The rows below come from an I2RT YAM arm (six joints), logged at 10 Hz.
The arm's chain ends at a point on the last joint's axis. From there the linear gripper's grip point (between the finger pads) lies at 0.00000 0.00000 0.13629 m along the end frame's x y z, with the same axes.
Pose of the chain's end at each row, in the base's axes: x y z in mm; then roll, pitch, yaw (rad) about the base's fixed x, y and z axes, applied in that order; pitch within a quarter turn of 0, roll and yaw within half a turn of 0:
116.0 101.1 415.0 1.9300 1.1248 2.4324
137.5 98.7 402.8 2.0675 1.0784 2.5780
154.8 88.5 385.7 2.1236 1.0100 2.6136
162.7 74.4 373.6 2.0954 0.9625 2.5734
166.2 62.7 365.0 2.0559 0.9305 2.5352
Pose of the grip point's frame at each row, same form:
231.9 169.8 394.3 1.9300 1.1248 2.4324
249.9 169.4 372.1 2.0675 1.0784 2.5780
265.6 158.2 347.6 2.1236 1.0100 2.6136
273.4 143.7 334.6 2.0954 0.9625 2.5734
276.8 132.7 327.0 2.0559 0.9305 2.5352

